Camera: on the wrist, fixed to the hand. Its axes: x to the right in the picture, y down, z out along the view.
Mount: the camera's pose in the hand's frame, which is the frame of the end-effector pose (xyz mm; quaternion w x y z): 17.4 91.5 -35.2 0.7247 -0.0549 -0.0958 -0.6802
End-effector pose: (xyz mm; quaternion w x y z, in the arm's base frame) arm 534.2 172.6 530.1 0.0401 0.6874 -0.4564 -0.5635
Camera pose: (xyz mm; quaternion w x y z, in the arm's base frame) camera 508.6 91.6 582.1 0.3602 -0.7524 -0.1639 0.5266
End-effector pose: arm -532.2 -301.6 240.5 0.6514 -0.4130 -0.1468 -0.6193
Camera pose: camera -455.3 -348.8 198.5 0.0141 -0.2945 -0.4157 -0.8604
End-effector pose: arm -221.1 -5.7 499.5 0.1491 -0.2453 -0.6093 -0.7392
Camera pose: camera -194.5 -58.1 579.9 0.4666 -0.1577 0.5821 0.6470
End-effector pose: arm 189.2 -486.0 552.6 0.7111 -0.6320 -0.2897 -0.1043
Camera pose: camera 260.2 -499.6 484.2 0.3819 -0.3100 -0.7022 -0.5146
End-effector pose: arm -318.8 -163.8 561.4 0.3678 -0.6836 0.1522 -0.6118
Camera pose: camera -326.5 -248.9 510.3 0.1725 0.6777 0.3563 0.6197
